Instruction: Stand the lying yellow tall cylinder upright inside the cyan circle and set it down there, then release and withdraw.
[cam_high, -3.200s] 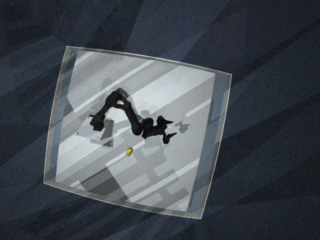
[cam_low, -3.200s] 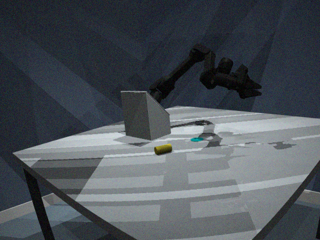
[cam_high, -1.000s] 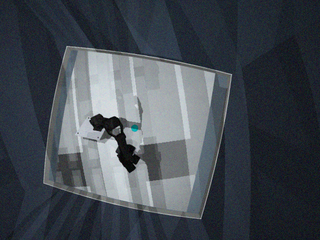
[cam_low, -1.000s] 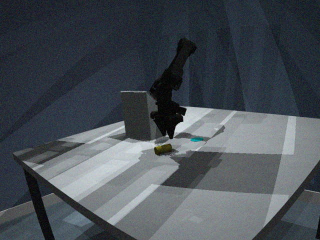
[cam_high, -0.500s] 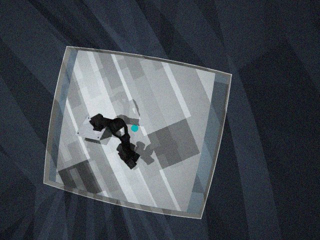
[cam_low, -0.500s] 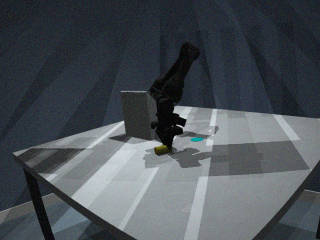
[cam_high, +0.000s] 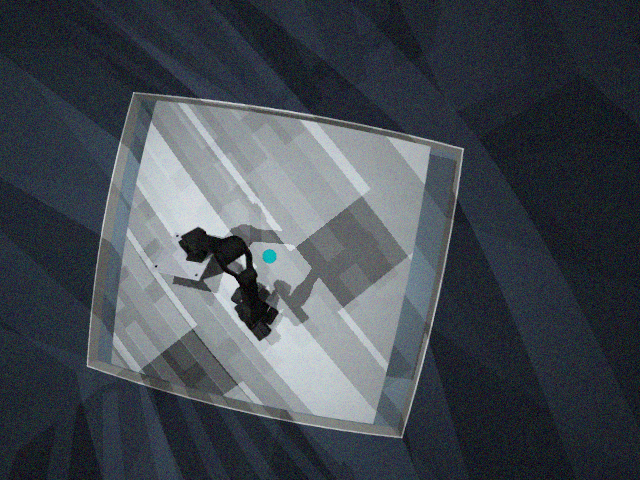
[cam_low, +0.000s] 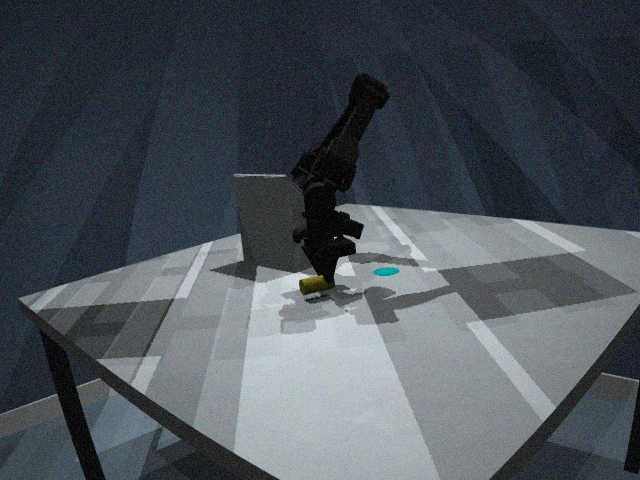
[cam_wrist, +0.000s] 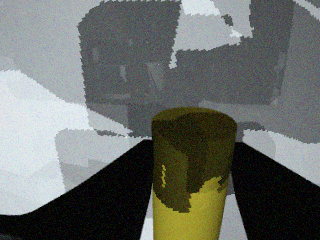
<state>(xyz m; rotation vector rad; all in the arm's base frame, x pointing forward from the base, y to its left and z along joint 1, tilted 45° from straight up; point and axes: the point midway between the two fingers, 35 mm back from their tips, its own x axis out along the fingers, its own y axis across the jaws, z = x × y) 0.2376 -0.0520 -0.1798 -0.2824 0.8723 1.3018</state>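
The cyan circle lies 19 cm to the left of my gripper tip, 3 cm below it and 1 cm ahead of it. Also, from my gripper tip: yellow tall cylinder 2 cm to the right, 1 cm behind.
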